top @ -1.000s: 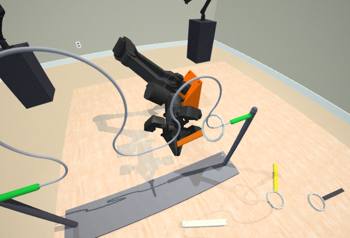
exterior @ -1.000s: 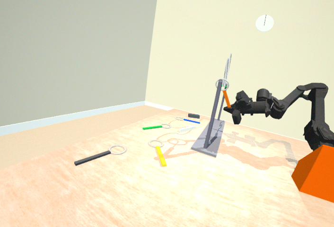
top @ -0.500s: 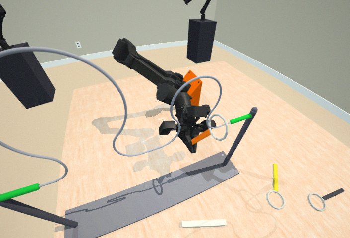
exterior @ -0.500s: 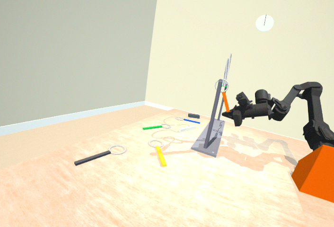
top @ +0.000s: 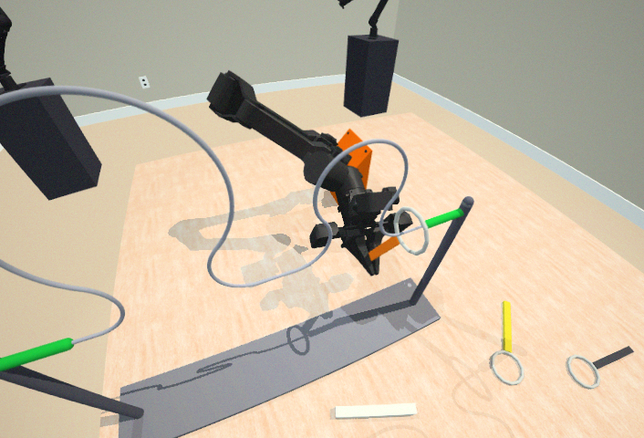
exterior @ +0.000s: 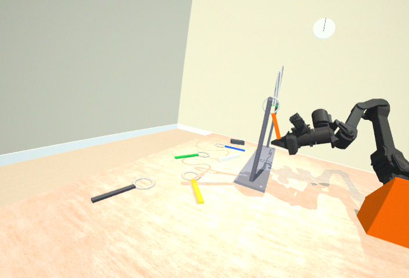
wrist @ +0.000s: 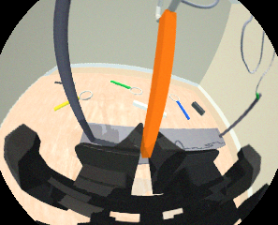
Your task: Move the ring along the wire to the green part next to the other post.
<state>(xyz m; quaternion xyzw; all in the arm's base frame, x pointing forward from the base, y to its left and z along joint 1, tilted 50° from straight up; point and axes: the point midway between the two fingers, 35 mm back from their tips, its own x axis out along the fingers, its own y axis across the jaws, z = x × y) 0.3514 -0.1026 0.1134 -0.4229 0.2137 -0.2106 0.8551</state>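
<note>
My gripper tip is 1 cm short of the orange-handled ring, 1 cm to the right of it and 10 cm below it. From my gripper tip the other things lie so: yellow-handled ring: 21 cm ahead, 22 cm to the left, 14 cm below; then white bar: 16 cm ahead, 9 cm to the right, 13 cm below; then dark-handled ring: 35 cm ahead, 36 cm to the left, 14 cm below.
</note>
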